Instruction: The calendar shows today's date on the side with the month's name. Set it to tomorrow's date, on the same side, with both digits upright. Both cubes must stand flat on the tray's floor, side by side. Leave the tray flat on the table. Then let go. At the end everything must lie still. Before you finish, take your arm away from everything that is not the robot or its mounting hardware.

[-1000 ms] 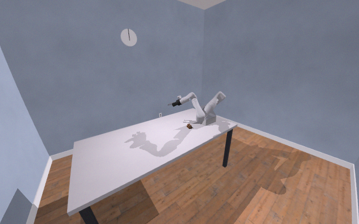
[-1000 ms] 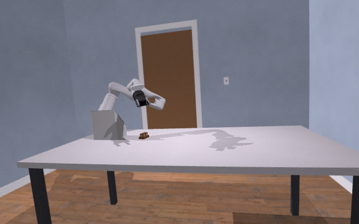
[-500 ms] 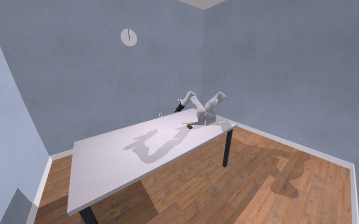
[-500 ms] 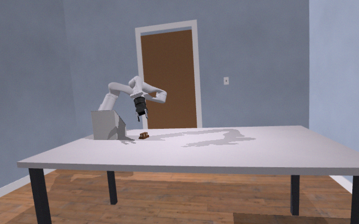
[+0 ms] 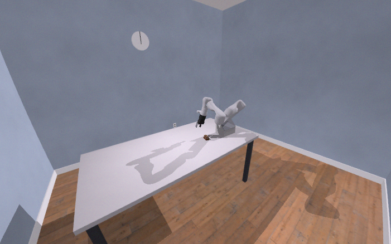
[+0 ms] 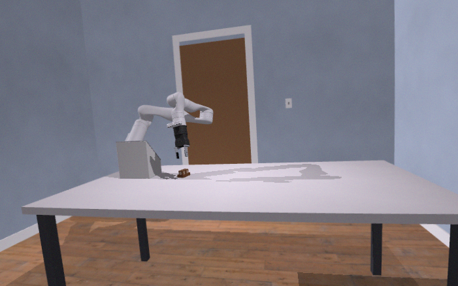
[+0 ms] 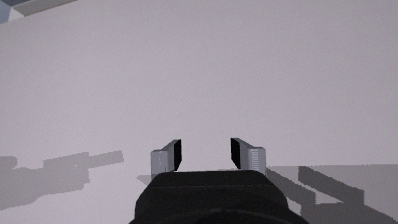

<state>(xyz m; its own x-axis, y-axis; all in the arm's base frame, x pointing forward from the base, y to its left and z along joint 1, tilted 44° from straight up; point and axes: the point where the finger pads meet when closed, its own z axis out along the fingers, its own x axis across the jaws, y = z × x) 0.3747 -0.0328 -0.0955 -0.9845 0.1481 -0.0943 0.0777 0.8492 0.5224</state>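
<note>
My gripper is now 12 cm above the brown cube, 8 cm to the right of it and 5 cm past it.
</note>
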